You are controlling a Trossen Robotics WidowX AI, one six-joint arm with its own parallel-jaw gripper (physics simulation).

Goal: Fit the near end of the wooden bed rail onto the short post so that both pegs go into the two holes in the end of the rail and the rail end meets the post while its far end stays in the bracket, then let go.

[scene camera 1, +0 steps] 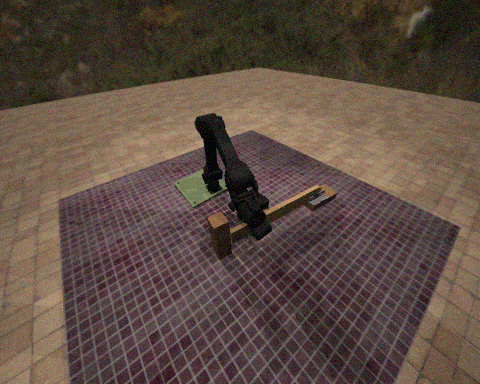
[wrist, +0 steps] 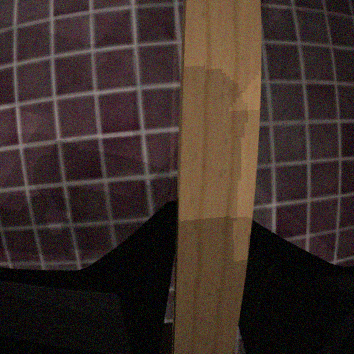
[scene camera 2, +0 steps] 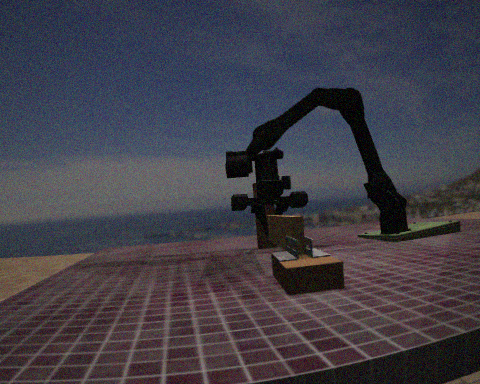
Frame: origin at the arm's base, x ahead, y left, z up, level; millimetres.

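Seen in the pictures: gripper, fingertip midpoint: (wrist: 194, 209); arm's base at its link origin: (scene camera 1: 213, 187) (scene camera 2: 395, 232).
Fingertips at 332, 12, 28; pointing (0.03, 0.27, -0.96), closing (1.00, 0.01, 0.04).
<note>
Pixels of each thing's top centre, then the offset from my fingertips to it, as dx, dy, dz. "spot": a spot on its surface instead. Level surfaces: height alone.
- wooden bed rail at its top centre: (scene camera 2: 277, 214) (scene camera 1: 279, 205) -1, +122, +53
- short post at a spot on its surface: (scene camera 2: 261, 236) spot: +16, -111, -10
- metal bracket at its top centre: (scene camera 2: 297, 236) (scene camera 1: 316, 191) -2, +339, +21
- low wooden block at its top centre: (scene camera 2: 302, 257) (scene camera 1: 319, 194) -2, +370, -8
- purple tiled mat at its surface level: dz -44
The wooden bed rail (scene camera 1: 294, 203) (scene camera 2: 287, 229) (wrist: 218, 150) runs from the short post to the bracket. My gripper (scene camera 1: 254, 226) (wrist: 194, 209) is shut on the rail, nearer its post end; its fingertips are partly hidden in the scene views. The short post (scene camera 1: 220, 239) (scene camera 2: 261, 236) stands upright. The rail's near end shows right beside the post in scene camera 1; whether they touch cannot be told. The pegs and holes are hidden. The rail's far end is at the metal bracket (scene camera 1: 321, 199) (scene camera 2: 295, 246); how deep it sits is unclear.
The bracket is on a low wooden block (scene camera 1: 327, 192) (scene camera 2: 310, 276). The arm's base stands on a green plate (scene camera 1: 193, 192) (scene camera 2: 434, 228) behind the rail. A purple tiled mat (scene camera 1: 165, 300) (scene camera 2: 150, 320) lies under everything.
</note>
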